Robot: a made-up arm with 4 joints.
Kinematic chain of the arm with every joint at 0, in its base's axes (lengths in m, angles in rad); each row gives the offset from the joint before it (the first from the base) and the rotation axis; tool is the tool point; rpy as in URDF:
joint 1: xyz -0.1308 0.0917 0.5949 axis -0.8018 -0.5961 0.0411
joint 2: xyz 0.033 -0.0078 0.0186 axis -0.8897 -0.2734 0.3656
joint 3: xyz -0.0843 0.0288 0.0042 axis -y
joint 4: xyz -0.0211 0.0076 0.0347 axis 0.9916 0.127 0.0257
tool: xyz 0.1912 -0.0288 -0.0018 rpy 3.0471 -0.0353 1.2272
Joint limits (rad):
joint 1: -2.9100..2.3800
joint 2: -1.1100..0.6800
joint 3: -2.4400..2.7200
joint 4: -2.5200..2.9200
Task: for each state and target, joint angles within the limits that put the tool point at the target. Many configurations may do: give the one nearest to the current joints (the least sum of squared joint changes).
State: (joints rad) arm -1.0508 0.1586 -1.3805 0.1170
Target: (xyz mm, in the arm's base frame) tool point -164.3 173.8 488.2
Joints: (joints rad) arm -1.1464 0.2905 -1.2757 -0.2250
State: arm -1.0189 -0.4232 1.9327 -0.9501
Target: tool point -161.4 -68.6 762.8
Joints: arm -0.9825 -0.2421 1.7710 -0.6887
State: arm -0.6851 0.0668 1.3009 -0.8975
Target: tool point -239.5 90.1 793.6
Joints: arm -0.2968 0.2519 1.5350 -1.0425
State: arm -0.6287 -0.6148 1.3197 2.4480
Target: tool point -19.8 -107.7 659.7
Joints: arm -1.1467 -0.9306 1.4782 2.7772
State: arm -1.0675 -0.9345 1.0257 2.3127
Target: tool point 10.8 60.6 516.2
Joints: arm -1.4190 -0.9738 0.3623 2.0736
